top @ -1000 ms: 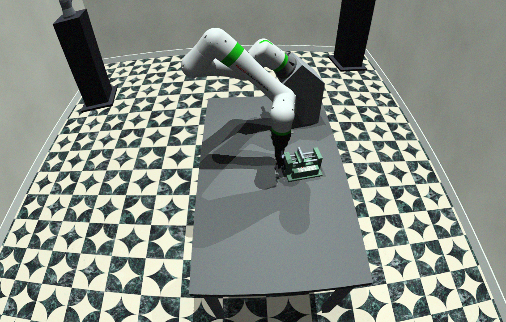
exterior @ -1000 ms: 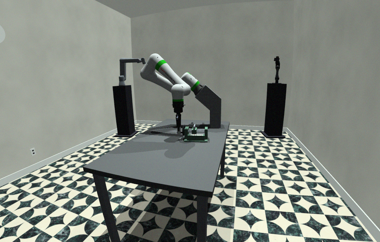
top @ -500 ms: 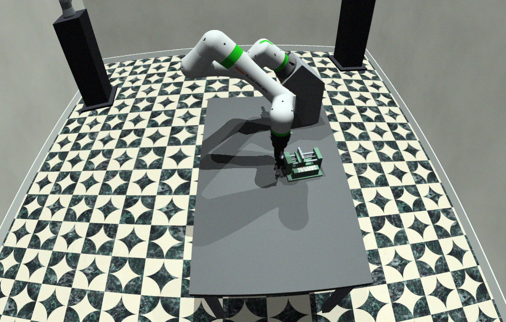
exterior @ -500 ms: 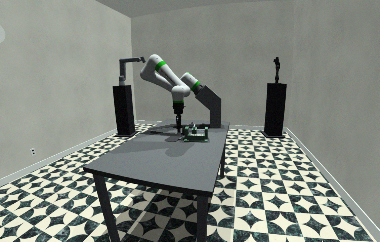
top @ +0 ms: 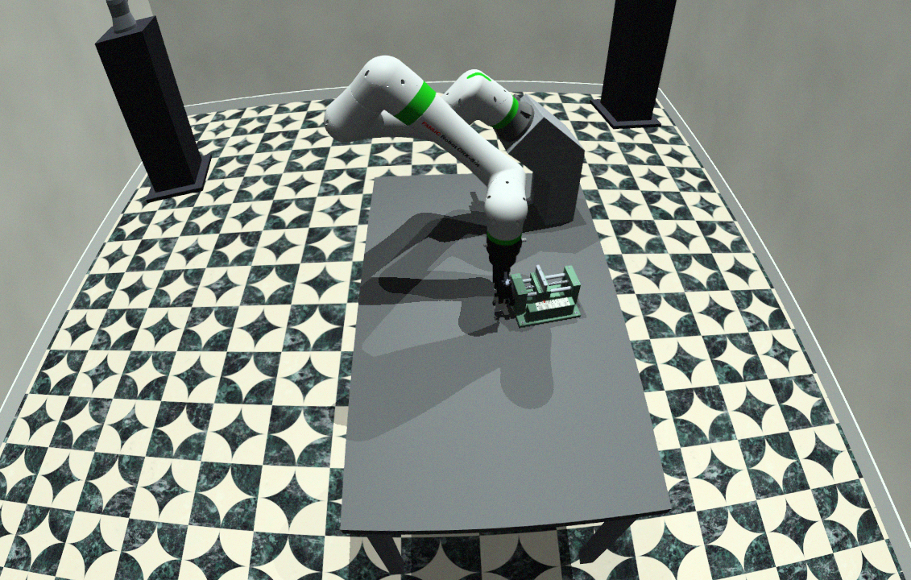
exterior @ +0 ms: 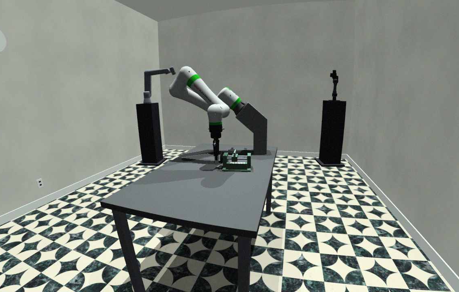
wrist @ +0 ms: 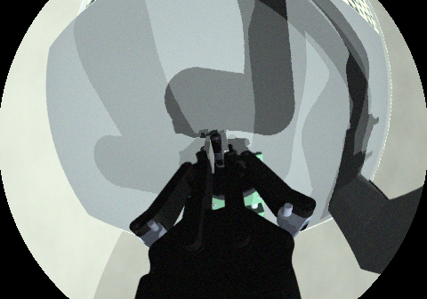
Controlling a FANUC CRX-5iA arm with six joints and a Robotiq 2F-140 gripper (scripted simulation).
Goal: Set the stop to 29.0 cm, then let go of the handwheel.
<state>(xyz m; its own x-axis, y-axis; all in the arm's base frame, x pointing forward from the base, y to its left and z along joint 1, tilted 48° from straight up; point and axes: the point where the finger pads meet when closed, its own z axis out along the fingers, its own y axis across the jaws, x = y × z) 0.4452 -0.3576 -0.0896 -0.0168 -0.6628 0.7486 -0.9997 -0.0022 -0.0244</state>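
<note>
Now: hand 13 cm to the right of the green stop fixture and 3 cm below it. The rest, counted from my hand: black handwheel 2 cm to the left, 1 cm below.
</note>
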